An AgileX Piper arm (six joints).
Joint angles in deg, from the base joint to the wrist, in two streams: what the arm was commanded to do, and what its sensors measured. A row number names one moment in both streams.
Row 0, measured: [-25.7 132.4 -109.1 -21.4 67.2 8.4]
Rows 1 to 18, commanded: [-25.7 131.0 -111.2 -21.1 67.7 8.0]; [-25.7 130.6 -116.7 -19.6 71.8 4.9]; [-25.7 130.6 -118.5 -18.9 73.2 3.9]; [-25.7 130.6 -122.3 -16.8 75.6 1.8]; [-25.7 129.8 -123.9 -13.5 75.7 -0.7]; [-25.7 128.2 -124.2 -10.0 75.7 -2.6]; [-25.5 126.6 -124.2 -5.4 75.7 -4.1]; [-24.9 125.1 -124.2 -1.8 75.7 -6.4]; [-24.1 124.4 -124.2 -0.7 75.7 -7.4]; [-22.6 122.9 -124.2 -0.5 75.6 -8.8]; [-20.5 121.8 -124.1 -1.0 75.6 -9.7]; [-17.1 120.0 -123.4 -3.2 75.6 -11.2]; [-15.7 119.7 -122.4 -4.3 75.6 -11.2]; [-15.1 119.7 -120.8 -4.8 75.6 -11.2]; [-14.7 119.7 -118.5 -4.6 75.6 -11.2]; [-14.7 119.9 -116.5 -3.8 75.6 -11.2]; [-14.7 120.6 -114.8 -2.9 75.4 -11.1]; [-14.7 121.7 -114.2 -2.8 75.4 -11.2]
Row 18, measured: [-14.8 120.5 -115.5 -3.0 69.8 -10.9]
